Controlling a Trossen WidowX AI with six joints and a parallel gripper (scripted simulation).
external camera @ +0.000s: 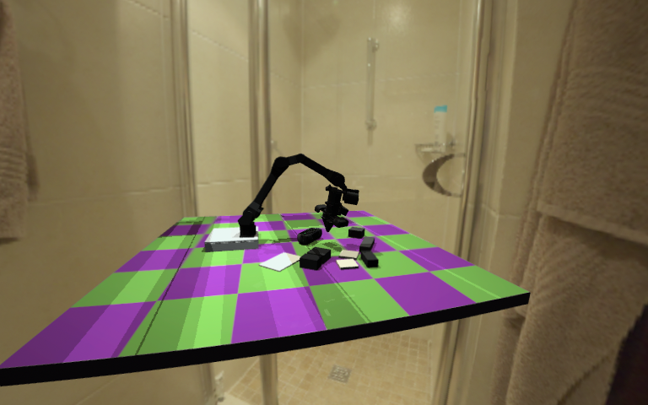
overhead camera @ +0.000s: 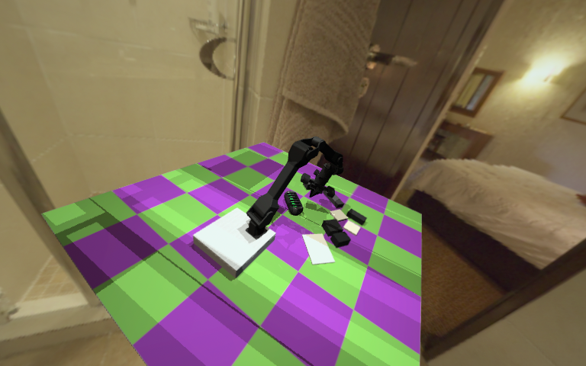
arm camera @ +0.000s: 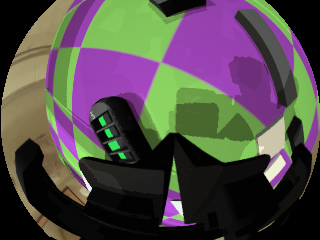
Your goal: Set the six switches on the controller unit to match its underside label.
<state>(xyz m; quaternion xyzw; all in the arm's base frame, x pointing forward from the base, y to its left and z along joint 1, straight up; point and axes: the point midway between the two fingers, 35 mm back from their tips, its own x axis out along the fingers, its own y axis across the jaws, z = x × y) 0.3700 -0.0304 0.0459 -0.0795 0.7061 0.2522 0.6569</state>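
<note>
Right now my gripper tip is 170 mm short of the small dark block, 90 mm to the right of it and 40 mm above it. Also, from my gripper tip: white card 210 mm behind, 190 mm to the right, 50 mm below; then long dark bar 170 mm ahead, 70 mm to the right, 40 mm below.
</note>
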